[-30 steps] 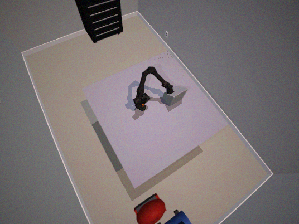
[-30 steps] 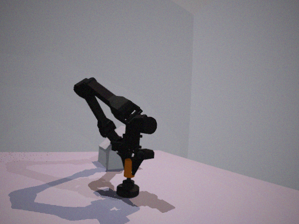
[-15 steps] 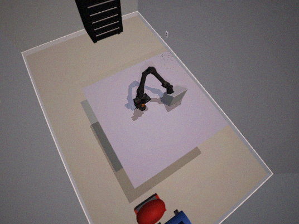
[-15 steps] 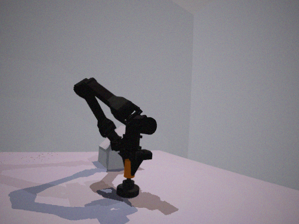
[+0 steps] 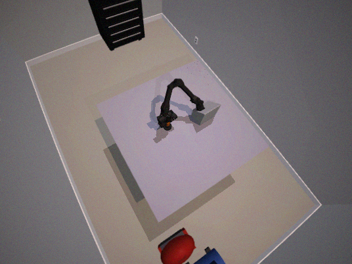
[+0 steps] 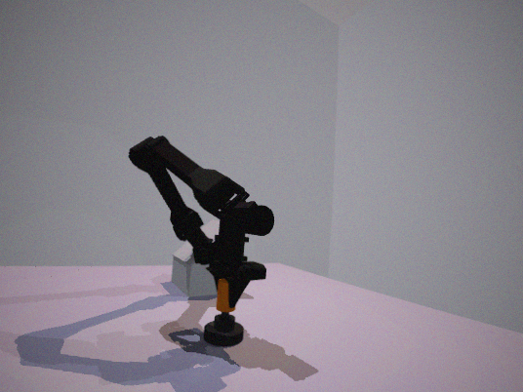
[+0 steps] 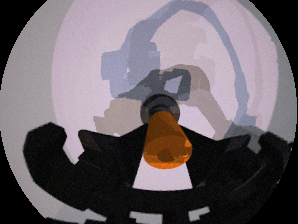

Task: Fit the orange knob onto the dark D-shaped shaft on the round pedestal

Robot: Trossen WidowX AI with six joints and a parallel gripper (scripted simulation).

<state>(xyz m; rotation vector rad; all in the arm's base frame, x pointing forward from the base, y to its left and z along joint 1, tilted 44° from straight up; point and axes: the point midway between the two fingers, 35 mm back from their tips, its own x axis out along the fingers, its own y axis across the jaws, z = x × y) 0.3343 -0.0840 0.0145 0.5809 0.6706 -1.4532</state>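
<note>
Now: gripper tip 20 mm below the orange knob. From my gripper tip the other things lie so: dark round pedestal (40 mm below).
</note>
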